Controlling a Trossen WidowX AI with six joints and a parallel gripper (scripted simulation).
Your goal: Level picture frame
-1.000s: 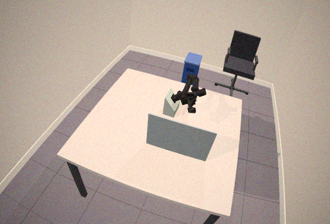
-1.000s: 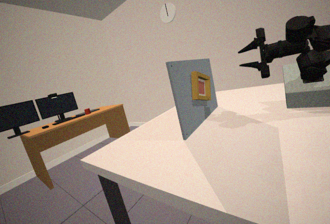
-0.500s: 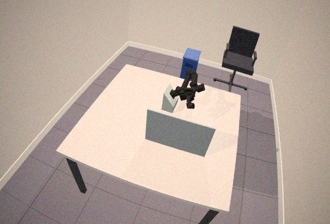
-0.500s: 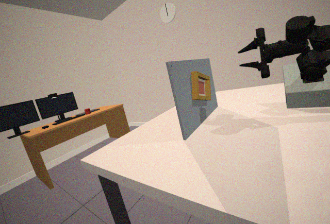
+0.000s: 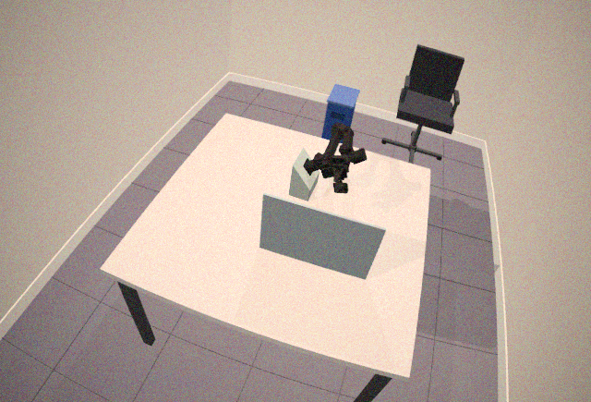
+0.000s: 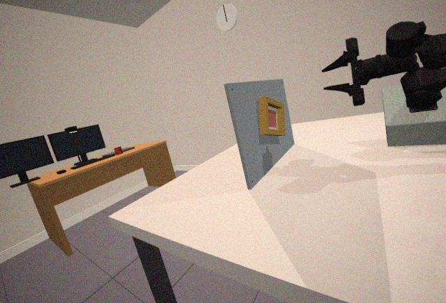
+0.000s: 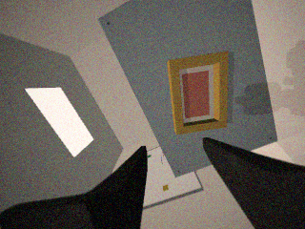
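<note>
Now: the picture frame 19 cm ahead of my gripper tip, 9 cm below it and 2 cm to the left of it. The rest, counted from my gripper tip: grey wall panel: 20 cm ahead, 11 cm below.
</note>
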